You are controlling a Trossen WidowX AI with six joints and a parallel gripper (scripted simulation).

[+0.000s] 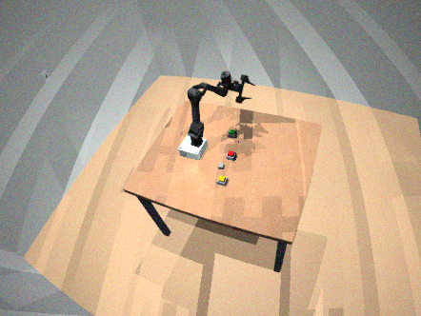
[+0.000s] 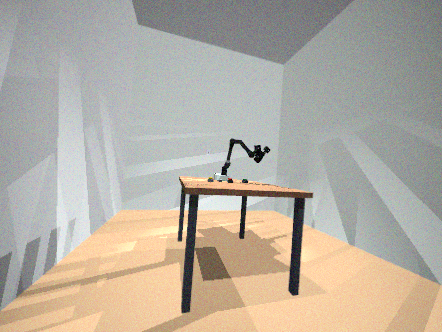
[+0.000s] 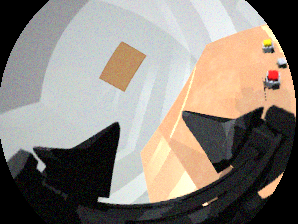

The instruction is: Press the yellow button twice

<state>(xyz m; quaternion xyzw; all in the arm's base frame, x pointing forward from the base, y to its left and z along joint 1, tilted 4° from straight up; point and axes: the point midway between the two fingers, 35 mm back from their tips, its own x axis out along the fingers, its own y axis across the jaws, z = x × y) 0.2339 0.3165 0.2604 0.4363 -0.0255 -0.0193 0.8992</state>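
My gripper tip is now 20 mm past the yellow button, 500 mm to the left of it and 260 mm above it. Also, from my gripper tip: green button: 130 mm behind, 140 mm to the right, 260 mm below; then red button: 50 mm behind, 310 mm to the right, 260 mm below.
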